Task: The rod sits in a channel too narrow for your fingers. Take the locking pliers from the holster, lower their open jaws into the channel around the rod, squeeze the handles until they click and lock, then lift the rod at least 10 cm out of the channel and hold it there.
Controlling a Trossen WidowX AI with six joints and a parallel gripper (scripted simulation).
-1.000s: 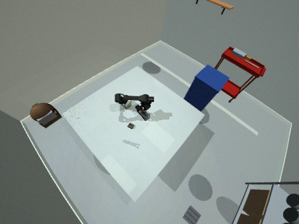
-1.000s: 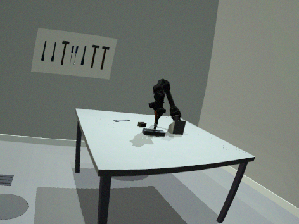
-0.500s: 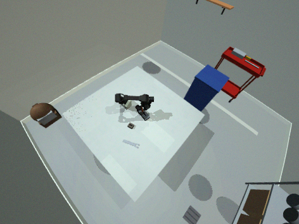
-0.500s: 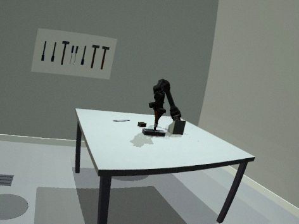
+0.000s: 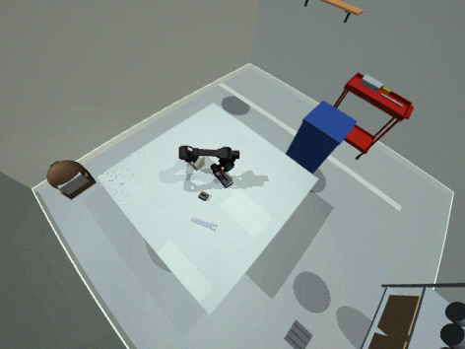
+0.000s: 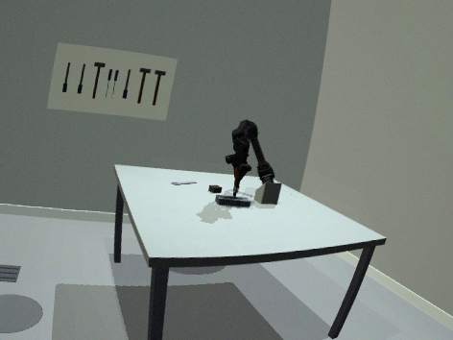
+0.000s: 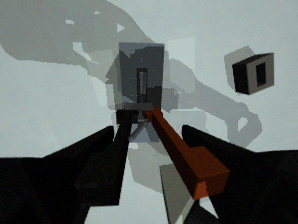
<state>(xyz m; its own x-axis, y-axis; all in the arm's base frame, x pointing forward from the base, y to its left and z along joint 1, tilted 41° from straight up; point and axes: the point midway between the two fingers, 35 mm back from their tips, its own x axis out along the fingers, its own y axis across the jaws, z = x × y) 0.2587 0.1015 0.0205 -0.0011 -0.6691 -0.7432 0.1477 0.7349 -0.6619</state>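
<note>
My gripper tip is now 12 cm above the grey channel block. From my gripper tip the other things lie so: flat grey strip 34 cm to the right, 19 cm ahead, 13 cm below; dark holster 22 cm to the right, 13 cm below, 2 cm ahead.
</note>
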